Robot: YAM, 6 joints.
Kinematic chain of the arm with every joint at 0, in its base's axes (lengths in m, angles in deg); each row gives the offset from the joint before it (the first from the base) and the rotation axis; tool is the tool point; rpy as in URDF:
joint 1: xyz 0 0 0.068 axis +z
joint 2: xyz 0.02 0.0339 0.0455 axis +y
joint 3: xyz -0.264 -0.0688 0 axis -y
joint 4: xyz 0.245 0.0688 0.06 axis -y
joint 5: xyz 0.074 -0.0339 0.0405 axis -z
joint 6: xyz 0.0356 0 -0.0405 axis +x
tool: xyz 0 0 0 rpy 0 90 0
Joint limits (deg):
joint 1: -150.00..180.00
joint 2: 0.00..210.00
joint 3: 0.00..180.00
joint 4: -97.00..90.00
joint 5: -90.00..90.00
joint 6: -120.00..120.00
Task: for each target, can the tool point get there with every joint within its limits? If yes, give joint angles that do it. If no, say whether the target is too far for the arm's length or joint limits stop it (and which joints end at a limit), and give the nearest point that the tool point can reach.
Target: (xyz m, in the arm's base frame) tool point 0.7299 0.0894 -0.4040
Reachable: no: too far | nearest point 0.5283 0.0647 -0.2432 | short by 0.259 m
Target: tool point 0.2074 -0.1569 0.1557
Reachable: yes | joints -43.32 88.25 21.88 53.52 -52.16 -69.83
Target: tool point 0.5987 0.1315 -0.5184
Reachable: no: too far | nearest point 0.4510 0.0991 -0.3109 | short by 0.257 m
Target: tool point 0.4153 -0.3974 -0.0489
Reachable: yes | joints -43.94 178.43 120.67 60.68 -3.25 84.78
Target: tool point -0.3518 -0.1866 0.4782
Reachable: yes | joints 32.19 17.37 113.21 53.21 -55.96 -71.70
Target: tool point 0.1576 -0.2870 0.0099
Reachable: yes | joints -63.00 137.70 75.56 -58.77 -16.60 -70.37
